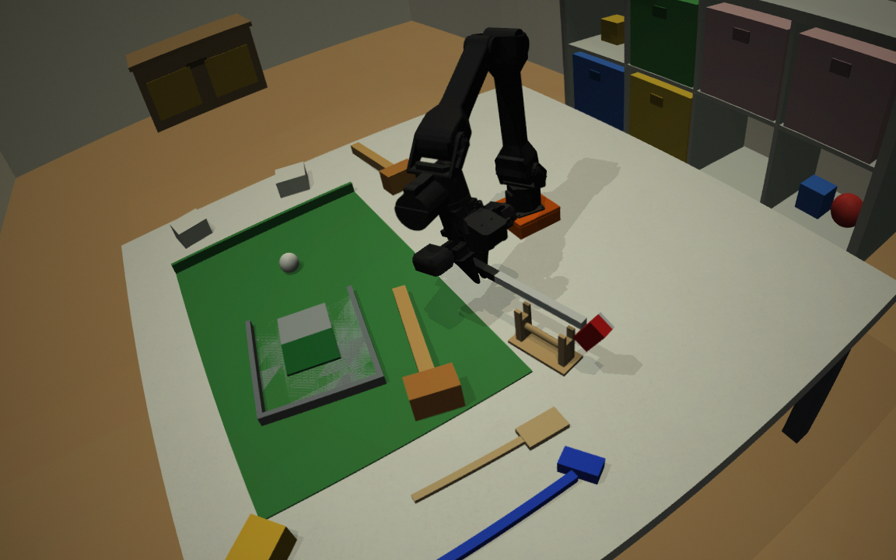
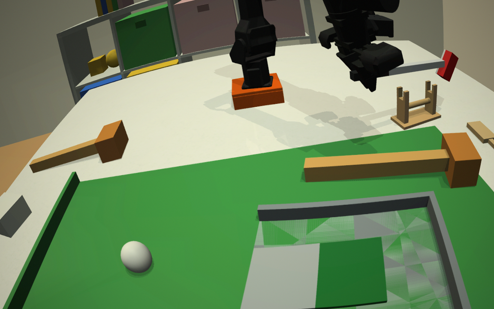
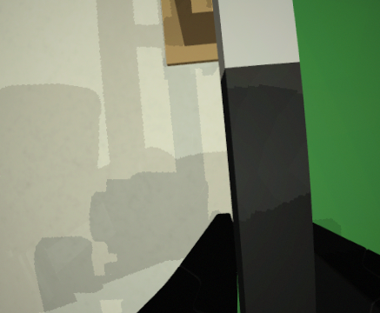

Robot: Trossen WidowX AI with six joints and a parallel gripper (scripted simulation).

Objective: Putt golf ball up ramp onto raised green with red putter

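My gripper tip is now 100 mm to the right of the red putter, 50 mm past it and 20 mm below it. Round my gripper tip: green mat: 280 mm ahead, 170 mm to the right, 90 mm below; then wooden rack: 120 mm to the left, 60 mm below, 50 mm behind; then grey-walled frame: 310 mm ahead, 80 mm below, 50 mm to the right.
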